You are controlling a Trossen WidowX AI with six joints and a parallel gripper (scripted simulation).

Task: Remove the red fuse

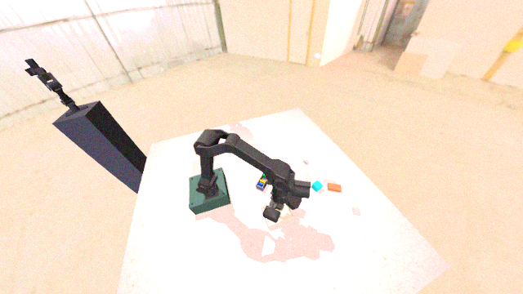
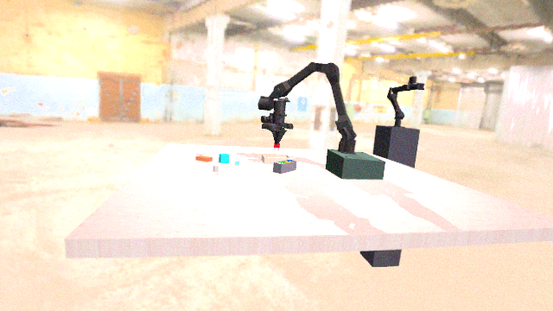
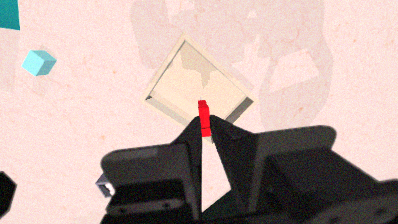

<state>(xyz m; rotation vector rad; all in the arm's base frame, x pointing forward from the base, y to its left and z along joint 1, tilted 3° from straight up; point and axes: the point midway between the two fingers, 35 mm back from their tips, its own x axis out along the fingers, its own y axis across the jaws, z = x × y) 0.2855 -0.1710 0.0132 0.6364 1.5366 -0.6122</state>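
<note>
Right now my gripper tip is 80 mm above the tray. Round my gripper tip: orange block 340 mm ahead, 80 mm below, 20 mm to the left; then cyan cube 250 mm ahead, 70 mm below, 60 mm to the left.
</note>
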